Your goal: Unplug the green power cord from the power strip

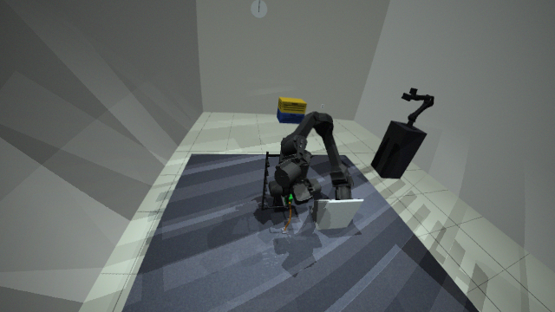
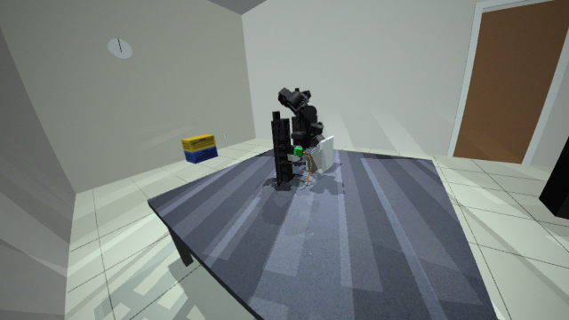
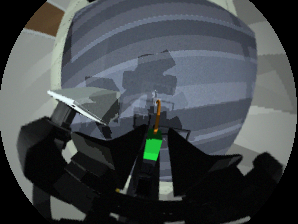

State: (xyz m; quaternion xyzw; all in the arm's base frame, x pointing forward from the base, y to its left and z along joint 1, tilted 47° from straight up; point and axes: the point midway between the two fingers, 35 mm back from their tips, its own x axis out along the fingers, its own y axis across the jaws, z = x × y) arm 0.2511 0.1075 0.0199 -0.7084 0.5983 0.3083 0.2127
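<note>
Right now my gripper tip is 60 mm to the left of the green plug, 10 mm short of it and 10 mm above it.
</note>
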